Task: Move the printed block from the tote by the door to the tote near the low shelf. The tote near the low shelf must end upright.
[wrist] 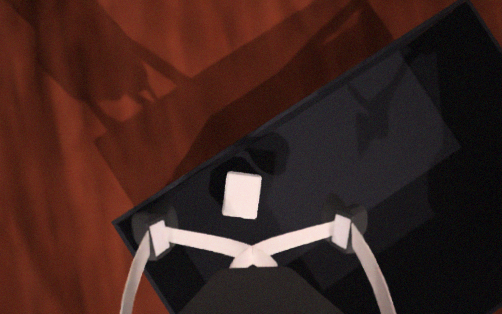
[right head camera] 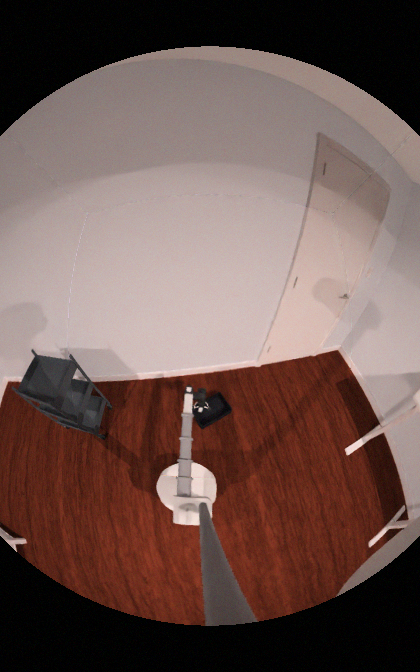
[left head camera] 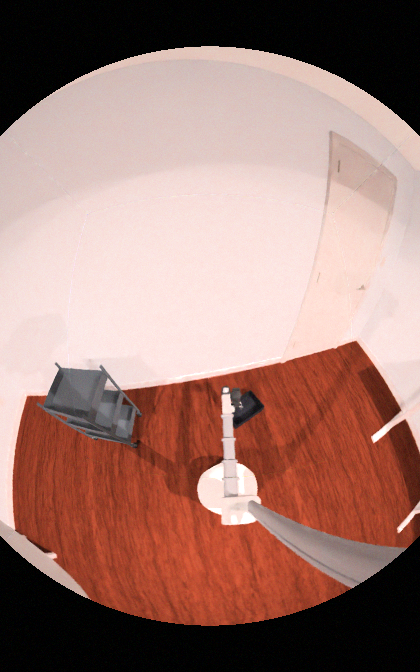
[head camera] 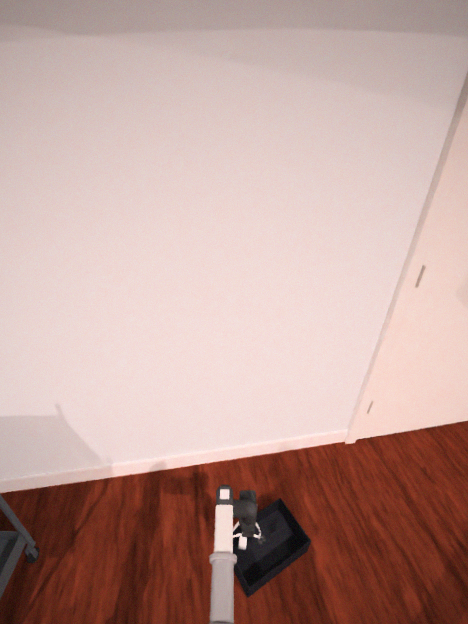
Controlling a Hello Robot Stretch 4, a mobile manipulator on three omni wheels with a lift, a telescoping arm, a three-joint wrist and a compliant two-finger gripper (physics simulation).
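Places are measured from the robot's base along level axes (x ahead, y left, z up), in centimetres.
Pixels of known places: gripper, fingertip midpoint: [wrist: 249, 216] [head camera: 244, 540].
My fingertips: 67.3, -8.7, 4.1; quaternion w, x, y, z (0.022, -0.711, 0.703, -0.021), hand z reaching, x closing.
For each thing: its top centre in the pictures, then the offset to it from my fingertips, as dx, dy, dz.
- door at its top centre: [wrist: 373, 225] [head camera: 266, 538] -0.3, -8.5, +3.2
- small white printed block at its top centre: [wrist: 241, 195] [head camera: 242, 541] +1.3, +0.6, -3.6
The dark tote by the door [head camera: 280, 569] [left head camera: 251, 411] [right head camera: 218, 412] [wrist: 310, 135] stands upright on the wood floor. The small white printed block [head camera: 242, 542] [right head camera: 200, 409] [wrist: 242, 195] shows inside its outline, near the long wall at the upper left of the wrist view. My gripper [head camera: 248, 535] [right head camera: 201, 406] [wrist: 249, 216] is open above the tote, with nothing between its fingers. In the wrist view the block lies just ahead of the fingertips, slightly left of centre. The left fingertip is over the tote's short wall. The tote near the low shelf is not identifiable in these views.
A grey tiered cart [left head camera: 80, 387] [right head camera: 50, 375] on casters stands by the wall at the left. The door [head camera: 428, 352] [left head camera: 345, 240] [right head camera: 325, 260] is at the right. White furniture legs [left head camera: 395, 424] [right head camera: 382, 431] stand farther right. A wall runs behind the tote.
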